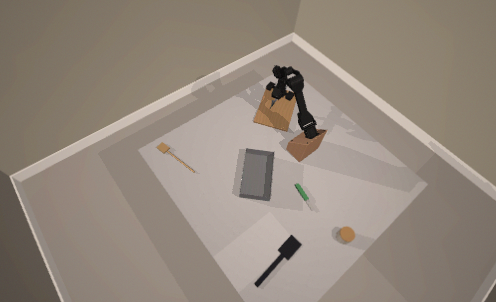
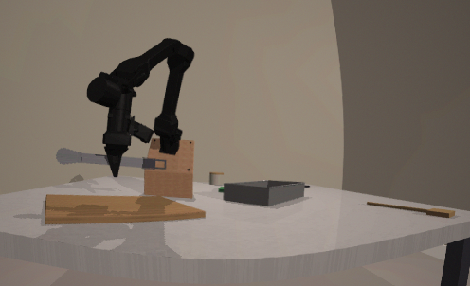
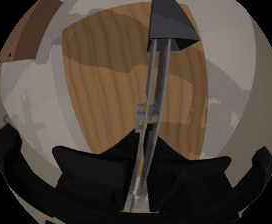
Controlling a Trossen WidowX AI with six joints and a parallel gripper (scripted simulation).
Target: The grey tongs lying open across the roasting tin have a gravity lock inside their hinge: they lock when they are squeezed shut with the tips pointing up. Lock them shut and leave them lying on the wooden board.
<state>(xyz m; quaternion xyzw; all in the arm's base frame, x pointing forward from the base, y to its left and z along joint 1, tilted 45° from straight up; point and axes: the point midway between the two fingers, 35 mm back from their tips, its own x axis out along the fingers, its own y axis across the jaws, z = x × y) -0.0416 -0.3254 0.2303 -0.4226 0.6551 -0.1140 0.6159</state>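
The wooden board is 70 mm below my gripper tip and 10 mm to the left of it. From my gripper tip the other things lie so: black spatula 840 mm to the left, 580 mm ahead, 80 mm below; then dark grey roasting tin 420 mm ahead, 380 mm to the left, 50 mm below.
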